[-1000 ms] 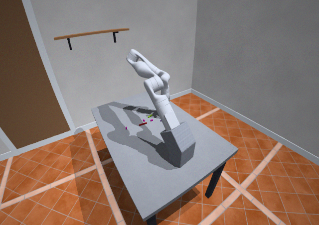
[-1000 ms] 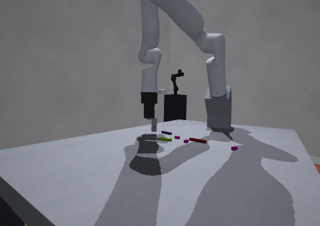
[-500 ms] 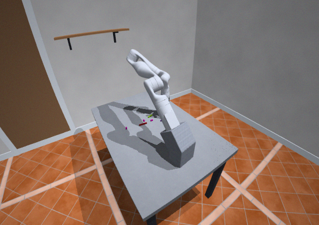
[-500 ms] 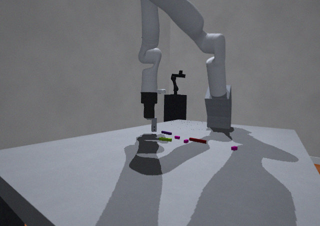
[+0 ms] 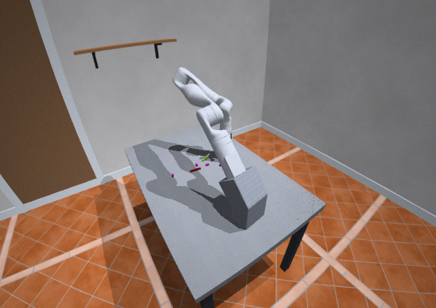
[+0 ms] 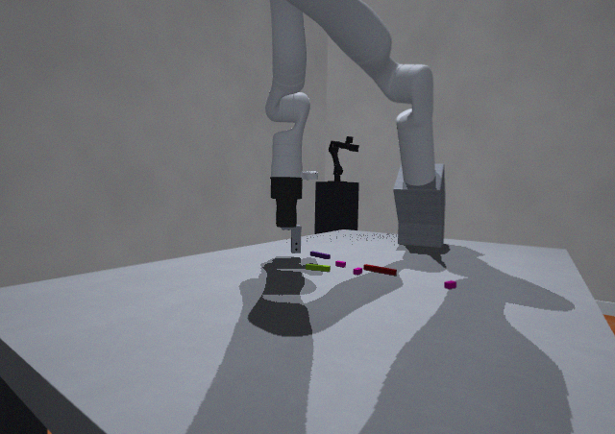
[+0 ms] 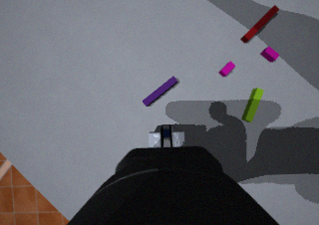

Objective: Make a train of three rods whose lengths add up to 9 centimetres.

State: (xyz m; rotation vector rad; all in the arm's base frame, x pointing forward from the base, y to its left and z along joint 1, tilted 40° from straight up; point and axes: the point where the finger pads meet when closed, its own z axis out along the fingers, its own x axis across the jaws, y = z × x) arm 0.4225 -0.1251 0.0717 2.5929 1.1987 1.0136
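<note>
Right now my hand is 50 mm past the purple rod, 30 mm to the right of it and 30 mm above it. Round my hand: blue rod 10 mm below; then lime rod 120 mm to the left, 50 mm ahead, 30 mm below; then red rod 220 mm to the left, 40 mm behind, 30 mm below.
</note>
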